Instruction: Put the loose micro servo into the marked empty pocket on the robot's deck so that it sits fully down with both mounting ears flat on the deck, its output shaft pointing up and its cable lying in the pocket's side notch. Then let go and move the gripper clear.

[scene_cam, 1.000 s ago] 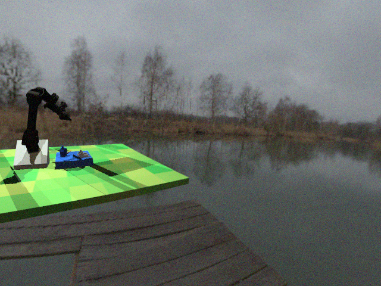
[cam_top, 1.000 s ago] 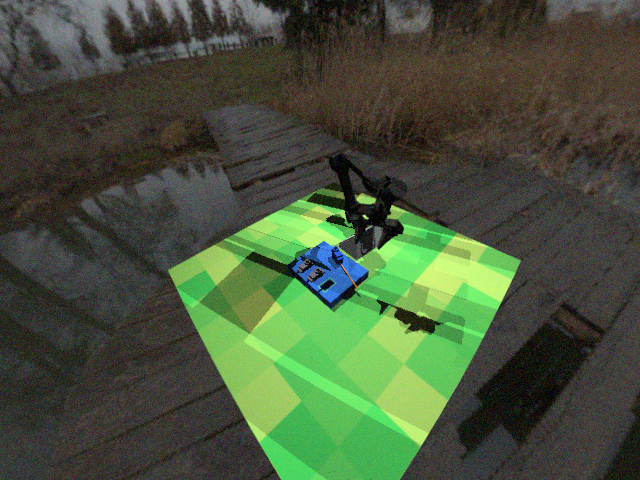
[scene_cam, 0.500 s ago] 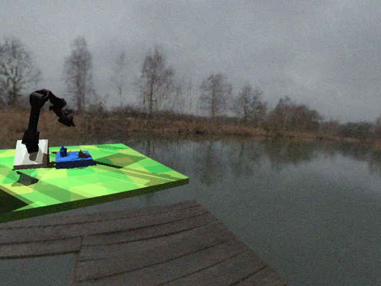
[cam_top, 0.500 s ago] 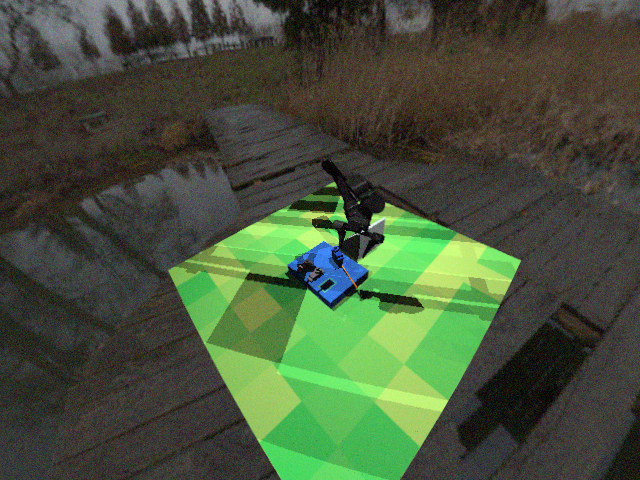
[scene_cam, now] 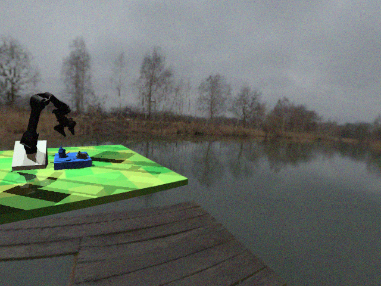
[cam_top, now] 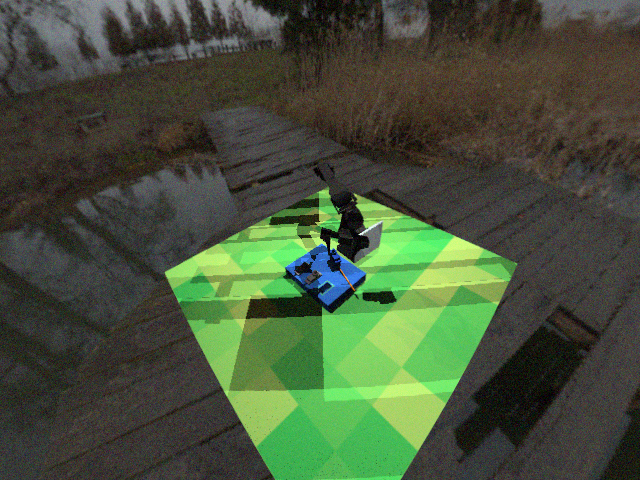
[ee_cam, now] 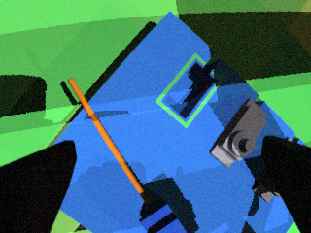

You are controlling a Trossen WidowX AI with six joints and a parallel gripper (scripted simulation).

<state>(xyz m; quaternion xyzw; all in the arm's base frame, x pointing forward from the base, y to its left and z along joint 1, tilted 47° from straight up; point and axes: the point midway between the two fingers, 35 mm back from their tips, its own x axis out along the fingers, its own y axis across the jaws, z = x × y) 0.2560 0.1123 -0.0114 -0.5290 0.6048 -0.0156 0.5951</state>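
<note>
Now: the blue robot deck 17 cm below my gripper tip, 9 cm to the right of it and 4 cm behind it.
</note>
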